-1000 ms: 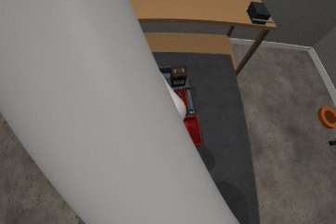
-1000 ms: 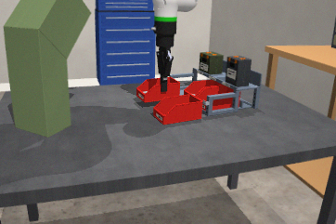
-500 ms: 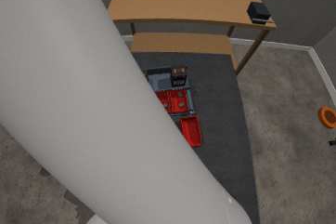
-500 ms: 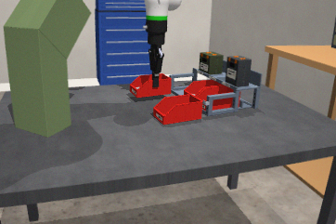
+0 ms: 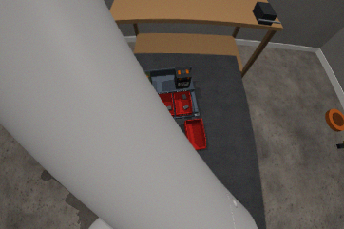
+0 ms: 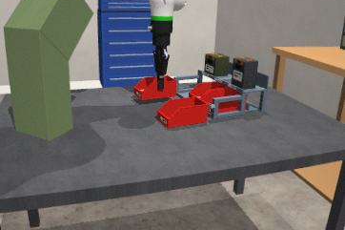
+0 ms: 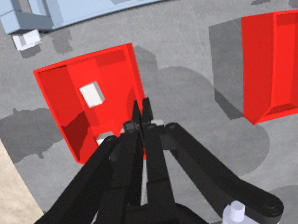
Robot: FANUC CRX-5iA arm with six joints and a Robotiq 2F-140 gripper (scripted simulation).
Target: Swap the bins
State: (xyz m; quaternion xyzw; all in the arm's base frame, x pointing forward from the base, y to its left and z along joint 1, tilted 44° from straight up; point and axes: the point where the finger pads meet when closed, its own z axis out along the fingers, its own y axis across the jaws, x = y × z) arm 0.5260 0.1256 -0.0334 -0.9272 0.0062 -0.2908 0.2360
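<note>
Right now my hand is 7 cm to the right of the part, 6 cm above it and 1 cm short of it. From my hand the other things lie so: grey shelf: 26 cm ahead, 3 cm to the right, 3 cm below; dark box: 34 cm ahead, 13 cm to the right, 6 cm above.
</note>
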